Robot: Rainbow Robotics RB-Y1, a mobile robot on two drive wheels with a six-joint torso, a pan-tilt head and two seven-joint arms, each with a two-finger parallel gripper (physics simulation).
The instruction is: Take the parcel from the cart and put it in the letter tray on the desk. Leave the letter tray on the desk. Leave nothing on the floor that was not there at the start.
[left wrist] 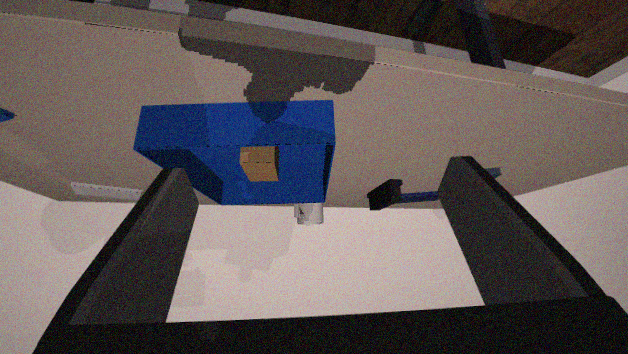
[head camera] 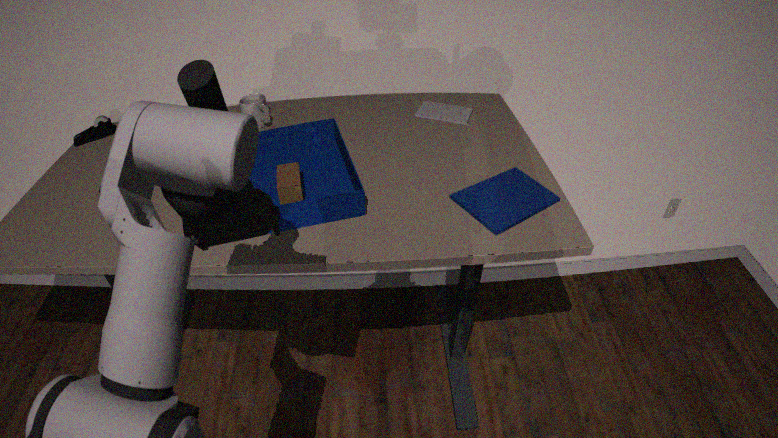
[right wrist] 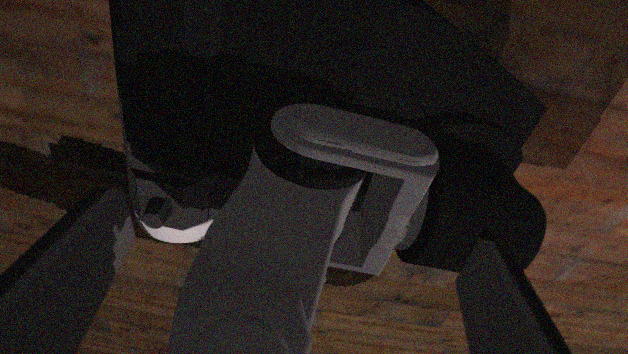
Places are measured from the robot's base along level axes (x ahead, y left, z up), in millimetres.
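Pixels of known places: left gripper, fingertip midpoint: (left wrist: 318,180) (head camera: 239,236); right gripper, fingertip midpoint: (right wrist: 299,238).
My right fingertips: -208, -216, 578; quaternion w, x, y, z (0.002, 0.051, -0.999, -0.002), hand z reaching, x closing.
Behind a point stands the place of what it marks, as x, y, z.
The parcel, a small tan box (head camera: 290,183) @[599, 218, 1013] (left wrist: 259,164) @[594, 224, 1013], lies inside the blue letter tray (head camera: 342,205) @[559, 109, 986] (left wrist: 170,125) @[559, 107, 982] on the desk (head camera: 413,217) @[563, -31, 951] (left wrist: 450,120) @[506, 504, 951]. My left gripper (left wrist: 318,180) @[313, 224, 1123] is open and empty. In the left wrist view its fingers stand apart, with the tray and parcel beyond them; in the head camera the arm hides the tray's left part. My right gripper (right wrist: 299,238) @[-208, -216, 578] is open, with its fingers at both sides of its view, over the wooden floor and parts of the robot's own body. The cart does not show in these views.
A flat blue item (head camera: 505,200) @[609, -231, 959] lies at the desk's right. A pale flat item (head camera: 444,112) @[1036, -142, 960] (left wrist: 106,191) @[1024, -141, 960] lies near the wall. A white mug (head camera: 254,108) @[974, 402, 1021] (left wrist: 310,213) @[972, 409, 1013] stands behind the tray. A black object (head camera: 95,132) @[1020, 1051, 974] lies at the desk's far left. A desk leg (head camera: 460,348) @[799, -245, 108] reaches the floor.
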